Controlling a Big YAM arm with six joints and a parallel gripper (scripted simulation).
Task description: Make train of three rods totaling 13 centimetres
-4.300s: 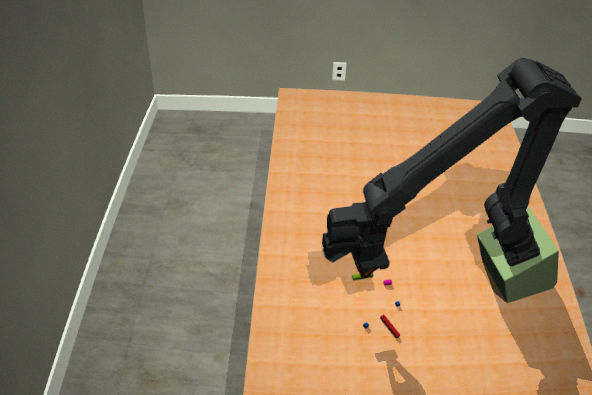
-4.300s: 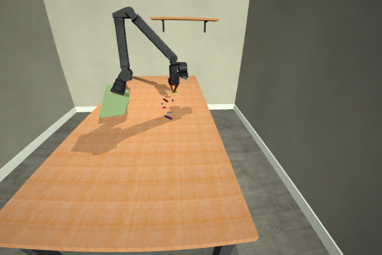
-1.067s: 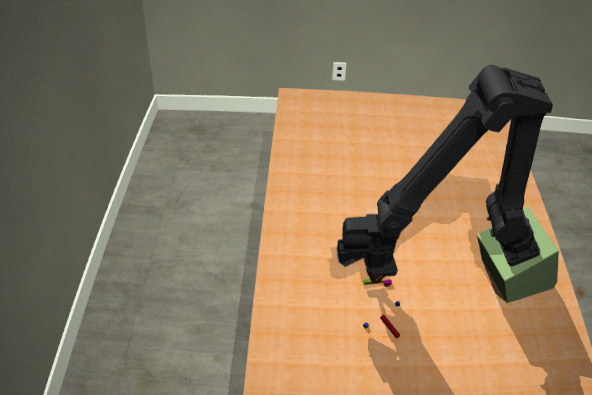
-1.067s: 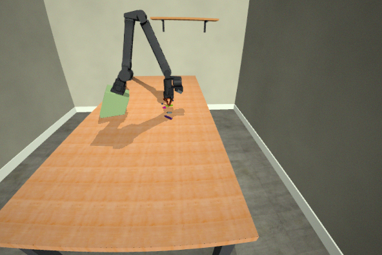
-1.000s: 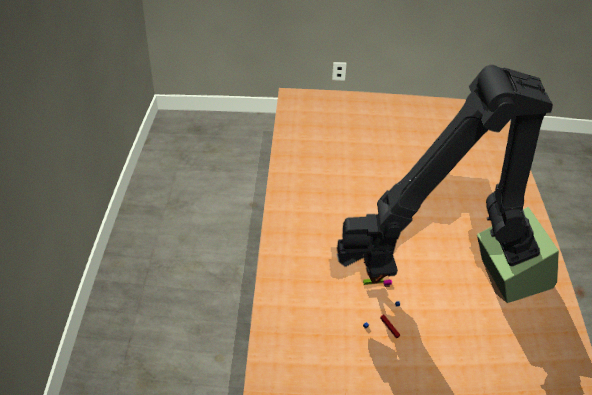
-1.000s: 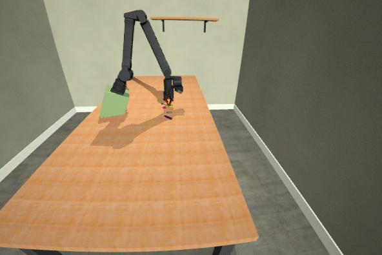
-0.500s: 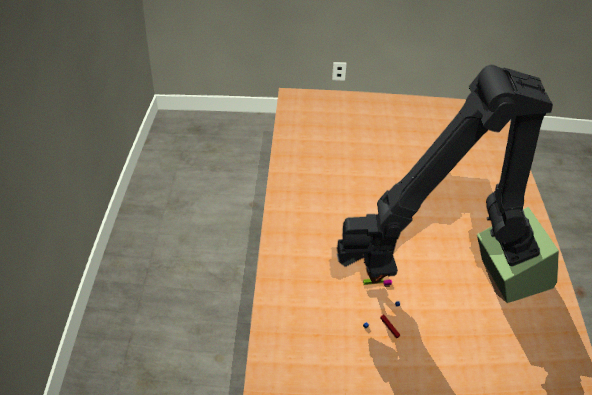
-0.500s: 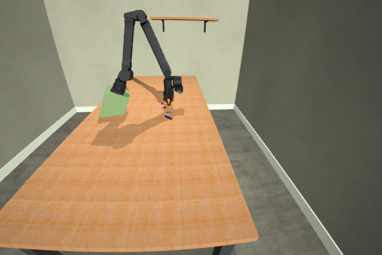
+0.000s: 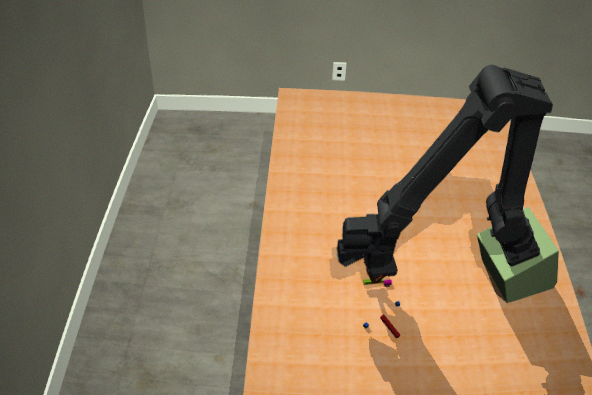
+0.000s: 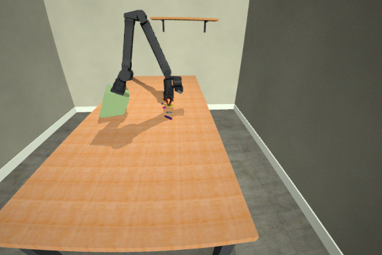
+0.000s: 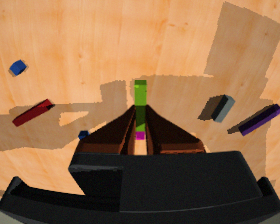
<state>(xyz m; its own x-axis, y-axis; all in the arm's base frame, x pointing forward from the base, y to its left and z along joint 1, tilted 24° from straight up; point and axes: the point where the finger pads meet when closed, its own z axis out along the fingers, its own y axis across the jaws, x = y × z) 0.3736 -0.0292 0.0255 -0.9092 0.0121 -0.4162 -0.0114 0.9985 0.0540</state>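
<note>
Now: hand 1 cm above the lime rod. From my hand the other things lie so: magenta rod 4 cm behind, 2 cm below; then red rod 13 cm to the left, 2 cm below, 2 cm behind; then grey rod 9 cm to the right, 2 cm below.
</note>
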